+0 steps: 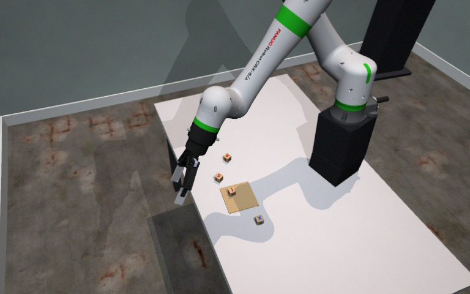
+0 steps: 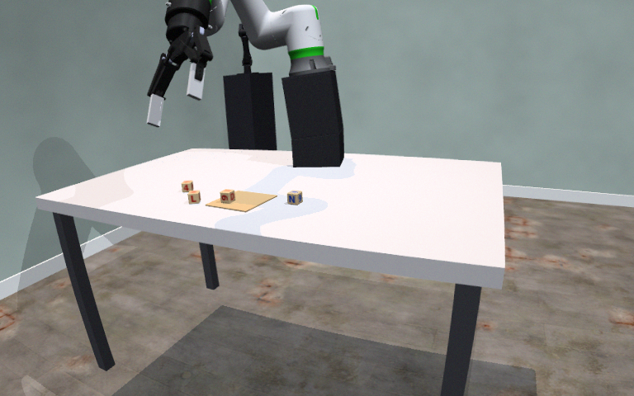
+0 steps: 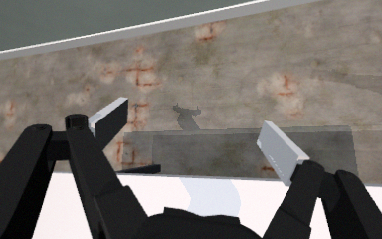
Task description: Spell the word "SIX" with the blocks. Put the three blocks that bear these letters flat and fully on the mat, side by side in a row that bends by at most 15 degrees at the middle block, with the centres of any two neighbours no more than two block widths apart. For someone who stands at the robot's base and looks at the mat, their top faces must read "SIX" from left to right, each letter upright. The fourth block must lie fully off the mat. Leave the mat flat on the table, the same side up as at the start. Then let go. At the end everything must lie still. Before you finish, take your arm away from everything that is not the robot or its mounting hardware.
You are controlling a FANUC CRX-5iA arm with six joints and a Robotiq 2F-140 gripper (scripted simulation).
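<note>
The tan mat lies 280 mm below my hand, 270 mm behind it and 100 mm to the right of it. The rest, counted from my hand: block: 330 mm to the right, 280 mm behind, 260 mm below.
</note>
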